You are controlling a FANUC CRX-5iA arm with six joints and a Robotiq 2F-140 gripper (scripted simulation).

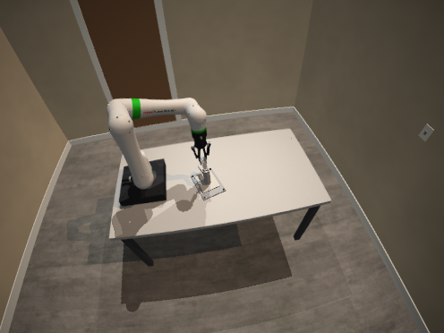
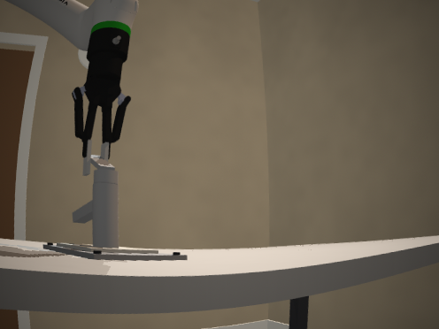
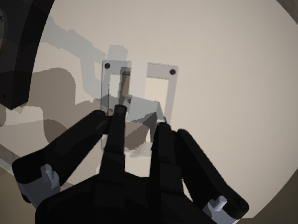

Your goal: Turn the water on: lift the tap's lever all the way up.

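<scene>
My hand is 1 cm short of the tap lever, 3 cm to the left of it and 1 cm above it. Round my hand: square metal base plate (1 cm ahead, 6 cm to the right, 17 cm below); then tap (1 cm ahead, 5 cm to the right, 7 cm below).
</scene>
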